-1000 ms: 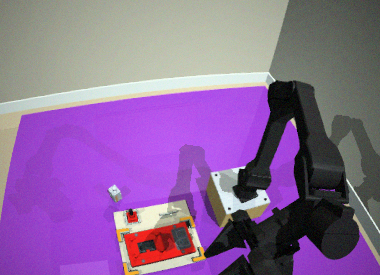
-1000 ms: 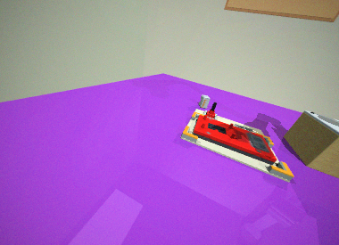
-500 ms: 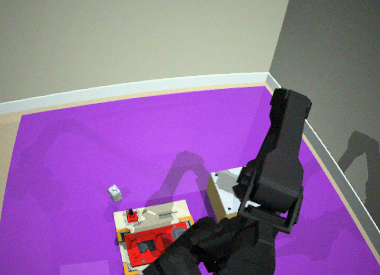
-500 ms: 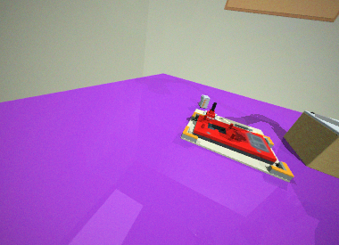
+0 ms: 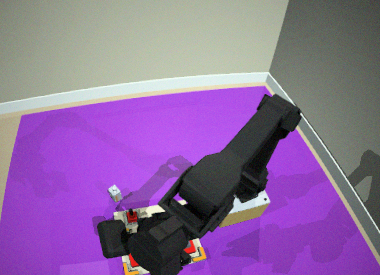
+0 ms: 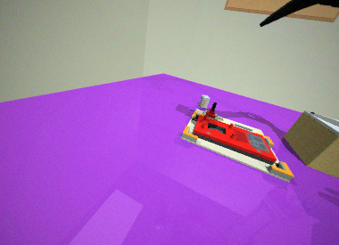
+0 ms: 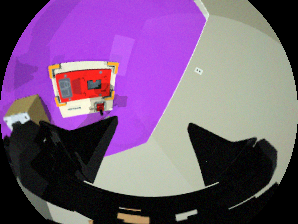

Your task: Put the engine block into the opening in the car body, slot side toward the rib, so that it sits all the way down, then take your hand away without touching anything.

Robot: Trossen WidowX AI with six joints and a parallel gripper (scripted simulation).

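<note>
The dark grey engine block lies 2 cm behind my gripper tip, 28 cm to the right of it and 26 cm below it. The rest, counted from my gripper tip: red-and-black post 5 cm behind, 18 cm to the right, 25 cm below.
</note>
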